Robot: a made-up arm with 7 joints.
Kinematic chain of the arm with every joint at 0, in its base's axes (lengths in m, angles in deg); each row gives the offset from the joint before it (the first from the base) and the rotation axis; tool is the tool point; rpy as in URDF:
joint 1: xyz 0 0 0 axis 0.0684 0.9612 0.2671
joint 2: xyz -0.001 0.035 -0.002 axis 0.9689 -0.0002 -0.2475
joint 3: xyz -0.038 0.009 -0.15 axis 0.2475 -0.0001 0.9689
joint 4: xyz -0.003 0 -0.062 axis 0.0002 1 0
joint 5: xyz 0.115 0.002 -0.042 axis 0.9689 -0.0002 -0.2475
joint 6: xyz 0.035 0 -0.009 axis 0.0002 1 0
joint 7: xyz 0.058 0 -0.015 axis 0.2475 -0.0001 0.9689
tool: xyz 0 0 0 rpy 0 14.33 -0.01
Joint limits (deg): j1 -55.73..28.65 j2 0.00..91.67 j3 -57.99..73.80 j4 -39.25..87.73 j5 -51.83..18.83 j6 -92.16..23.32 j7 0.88..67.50
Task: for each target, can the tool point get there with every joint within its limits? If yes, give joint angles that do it. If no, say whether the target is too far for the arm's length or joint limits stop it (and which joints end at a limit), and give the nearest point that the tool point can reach.
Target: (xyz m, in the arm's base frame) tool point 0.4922 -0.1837 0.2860
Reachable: no: too far | nearest point 0.2795 -0.0597 0.0055 | short by 0.373 m
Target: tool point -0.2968 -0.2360 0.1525
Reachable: no: joint limits stop it (at a limit: joint 1, joint 2, joint 3, joint 4, joint 5, joint 6) | nearest point -0.0198 -0.0511 -0.0938 | short by 0.414 m
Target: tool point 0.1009 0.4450 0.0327
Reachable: yes | joints -7.78 82.23 46.82 57.43 -42.53 -6.33 8.55
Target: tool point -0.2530 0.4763 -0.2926
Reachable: no: too far | nearest point -0.1892 0.3631 -0.2177 | short by 0.150 m
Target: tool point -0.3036 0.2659 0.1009
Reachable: no: joint limits stop it (at a limit: joint 1, joint 3, joint 4, joint 5, joint 6) | nearest point -0.1716 0.3675 -0.0642 | short by 0.235 m
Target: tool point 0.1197 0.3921 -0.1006
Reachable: yes | joints 10.78 67.09 28.04 27.61 -4.28 9.70 6.23
